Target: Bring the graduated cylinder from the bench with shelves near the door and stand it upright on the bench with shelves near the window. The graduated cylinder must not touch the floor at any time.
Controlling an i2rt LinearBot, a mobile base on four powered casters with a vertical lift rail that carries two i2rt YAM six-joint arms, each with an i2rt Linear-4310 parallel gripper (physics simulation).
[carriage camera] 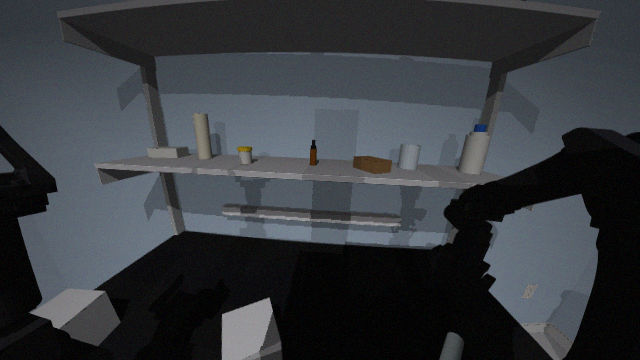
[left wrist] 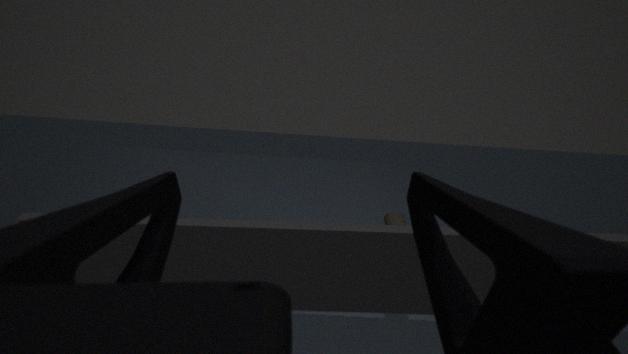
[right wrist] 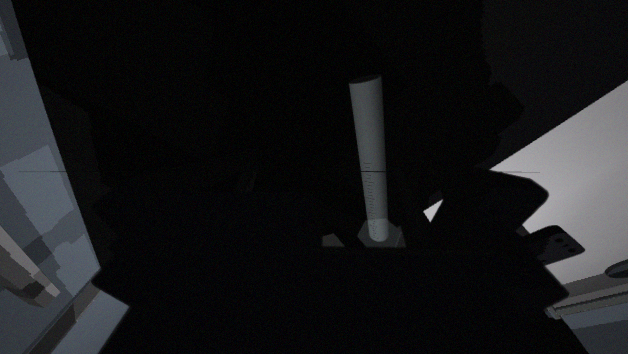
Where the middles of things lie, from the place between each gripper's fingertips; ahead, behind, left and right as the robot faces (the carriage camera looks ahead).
Right now my right hand is 170 mm past the graduated cylinder (right wrist: 366, 94), 80 mm to the right of it and 150 mm above it.
The graduated cylinder lies 60 cm to the right of my left hand, 56 cm below it and 10 cm ahead of it.
